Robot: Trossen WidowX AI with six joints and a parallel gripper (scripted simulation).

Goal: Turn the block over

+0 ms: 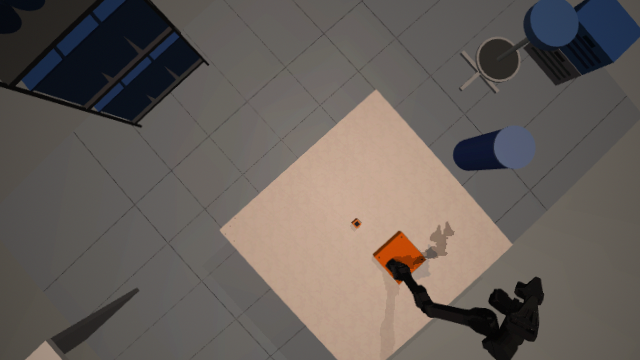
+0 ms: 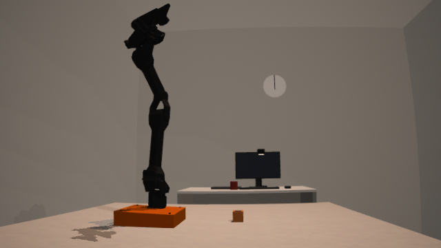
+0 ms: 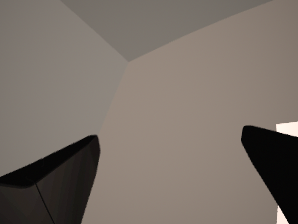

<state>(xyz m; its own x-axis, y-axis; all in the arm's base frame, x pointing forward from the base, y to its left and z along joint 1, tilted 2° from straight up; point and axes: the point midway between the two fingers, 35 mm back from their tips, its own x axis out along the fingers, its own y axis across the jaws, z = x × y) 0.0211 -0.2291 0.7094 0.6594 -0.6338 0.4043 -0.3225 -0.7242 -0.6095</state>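
The block is 74 cm below my gripper tip, 26 cm ahead of it and 23 cm to the left of it.
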